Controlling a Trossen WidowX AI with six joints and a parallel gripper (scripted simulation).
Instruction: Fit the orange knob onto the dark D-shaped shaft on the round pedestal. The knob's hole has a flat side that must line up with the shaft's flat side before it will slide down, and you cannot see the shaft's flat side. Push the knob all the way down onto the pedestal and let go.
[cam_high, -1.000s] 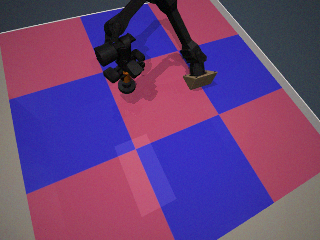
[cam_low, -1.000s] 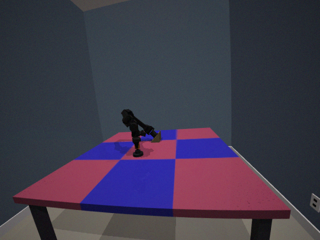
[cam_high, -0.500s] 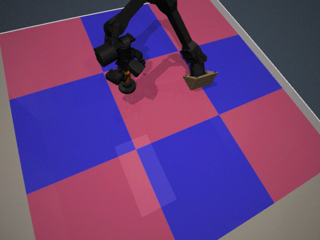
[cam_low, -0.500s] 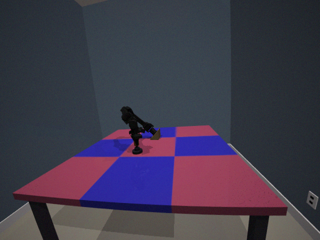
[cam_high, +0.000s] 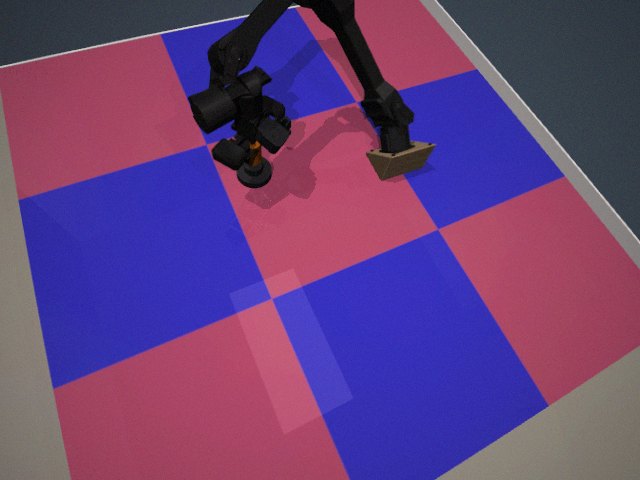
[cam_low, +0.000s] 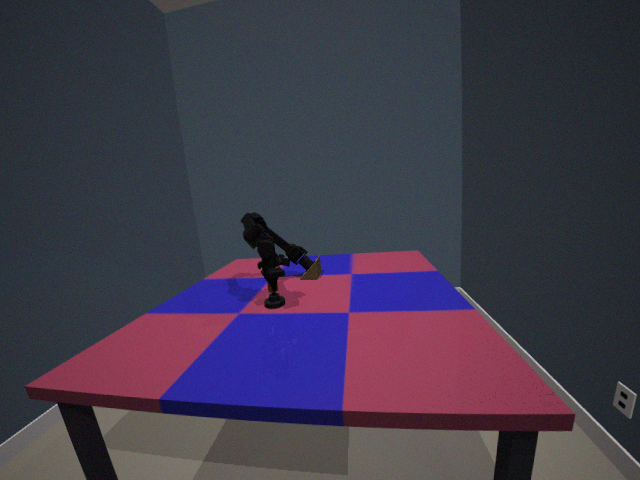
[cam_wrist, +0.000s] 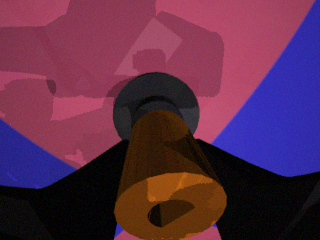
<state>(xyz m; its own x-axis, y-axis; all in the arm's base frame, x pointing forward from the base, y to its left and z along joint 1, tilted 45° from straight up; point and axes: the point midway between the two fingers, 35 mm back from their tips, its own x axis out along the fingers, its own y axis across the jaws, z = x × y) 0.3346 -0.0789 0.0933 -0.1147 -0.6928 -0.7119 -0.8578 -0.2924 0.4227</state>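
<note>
Now: the orange knob 20 mm above my gripper tip. Round my gripper tip: pedestal (40 mm below).
</note>
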